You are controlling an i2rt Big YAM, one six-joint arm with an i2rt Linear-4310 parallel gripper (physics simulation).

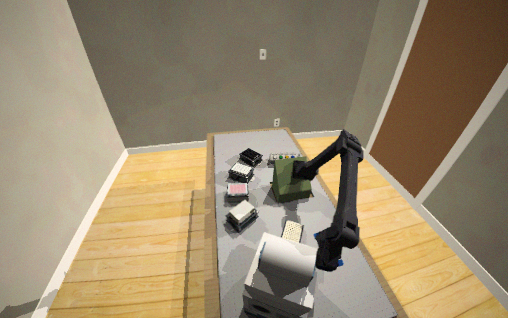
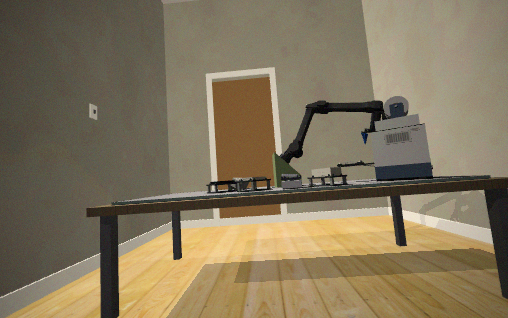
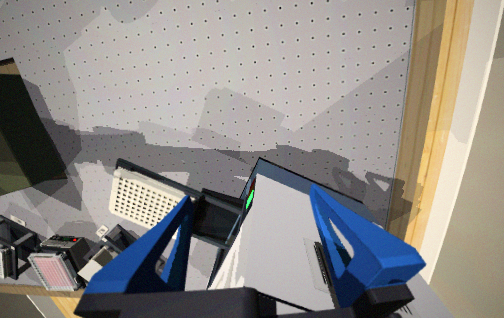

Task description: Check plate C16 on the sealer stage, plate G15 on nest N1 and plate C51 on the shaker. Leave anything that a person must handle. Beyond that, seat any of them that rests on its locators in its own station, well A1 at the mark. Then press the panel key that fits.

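My gripper (image 1: 328, 251) (image 2: 364, 137) (image 3: 250, 195) is open and empty, above and beside the white sealer (image 1: 280, 280) (image 2: 400, 150) (image 3: 280, 220). A cream plate with a grid of wells (image 1: 292, 231) (image 3: 142, 197) lies at the sealer's stage; its seating is unclear. A pink plate (image 1: 237, 189) (image 3: 51, 271) is at the dark shaker (image 3: 67, 245), which shows a small red light. A pale plate (image 1: 243, 212) (image 2: 326, 171) (image 3: 97, 265) is on a black nest, and a white plate (image 1: 241, 171) is on another. Plate and nest labels are unreadable, so N1 cannot be told.
The panel with coloured keys (image 1: 286, 158) (image 2: 291, 181) stands beyond the green arm mount (image 1: 290, 182) (image 2: 281, 172). A black nest (image 1: 250, 156) is at the far left. A green light (image 3: 250, 199) shows on the sealer. The sealer's large roll (image 1: 287, 257) stands high beside my gripper.
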